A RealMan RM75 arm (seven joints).
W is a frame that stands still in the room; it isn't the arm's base.
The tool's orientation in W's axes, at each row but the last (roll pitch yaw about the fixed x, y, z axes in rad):
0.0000, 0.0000, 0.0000
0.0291, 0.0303, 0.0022
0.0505, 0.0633, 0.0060
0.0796, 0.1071, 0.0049
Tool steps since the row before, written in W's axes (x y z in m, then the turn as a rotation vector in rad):
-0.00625, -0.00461, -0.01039, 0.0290, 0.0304, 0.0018
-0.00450, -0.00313, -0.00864, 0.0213, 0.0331, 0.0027
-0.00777, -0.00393, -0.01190, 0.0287, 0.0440, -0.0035
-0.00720, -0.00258, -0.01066, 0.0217, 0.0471, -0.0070
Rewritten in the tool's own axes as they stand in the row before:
-0.00625, -0.00461, -0.01039, 0.0290, 0.0304, 0.0018
-0.00424, -0.00337, -0.00868, 0.0213, 0.0331, 0.0024
-0.00703, -0.00450, -0.01216, 0.0291, 0.0437, -0.0039
-0.00603, -0.00344, -0.01113, 0.0226, 0.0465, -0.0083

